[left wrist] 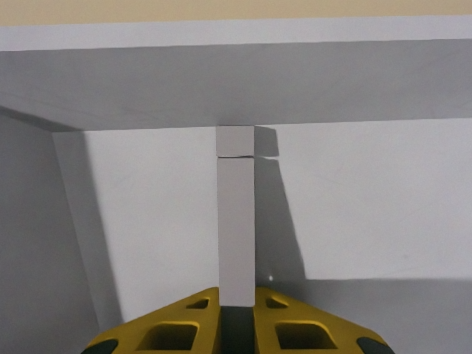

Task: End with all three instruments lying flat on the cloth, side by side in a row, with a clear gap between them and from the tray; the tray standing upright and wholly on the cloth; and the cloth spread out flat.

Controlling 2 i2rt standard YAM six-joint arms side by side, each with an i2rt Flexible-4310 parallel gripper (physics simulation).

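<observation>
A slim grey bar-shaped instrument (236, 225) lies inside the grey tray (350, 31), one end close against the tray's far wall and a thin seam near that end. Its shadow falls to the right on the tray floor. My left gripper (237, 300) is at the bottom of the view, its two yellow fingers closed against both sides of the instrument. The lower part of the instrument is hidden by the fingers. The beige cloth (235, 9) shows as a strip beyond the tray's rim. The other two instruments and my right gripper do not show.
The tray's left wall (35, 225) rises at the left of the view, and its far wall (150, 85) crosses the whole width above the instrument. A broad shadow covers the lower right of the tray floor.
</observation>
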